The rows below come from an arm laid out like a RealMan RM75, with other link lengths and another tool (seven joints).
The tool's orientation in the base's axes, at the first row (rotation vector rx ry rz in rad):
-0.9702, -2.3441, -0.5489
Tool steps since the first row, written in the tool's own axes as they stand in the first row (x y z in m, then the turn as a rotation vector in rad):
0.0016, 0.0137, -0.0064, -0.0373, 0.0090, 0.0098
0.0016, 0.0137, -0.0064, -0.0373, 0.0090, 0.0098
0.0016, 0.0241, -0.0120, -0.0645, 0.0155, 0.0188
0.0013, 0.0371, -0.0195, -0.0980, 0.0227, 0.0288
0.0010, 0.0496, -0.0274, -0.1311, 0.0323, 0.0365
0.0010, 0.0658, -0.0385, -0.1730, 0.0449, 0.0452
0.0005, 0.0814, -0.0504, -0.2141, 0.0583, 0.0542
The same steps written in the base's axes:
0.0112, 0.0063, 0.0081, 0.0257, -0.0080, -0.0291
0.0112, 0.0063, 0.0081, 0.0257, -0.0080, -0.0291
0.0206, 0.0101, 0.0141, 0.0438, -0.0128, -0.0517
0.0328, 0.0144, 0.0218, 0.0658, -0.0199, -0.0789
0.0447, 0.0181, 0.0297, 0.0901, -0.0264, -0.1037
0.0602, 0.0227, 0.0409, 0.1215, -0.0350, -0.1342
0.0758, 0.0262, 0.0522, 0.1529, -0.0425, -0.1643

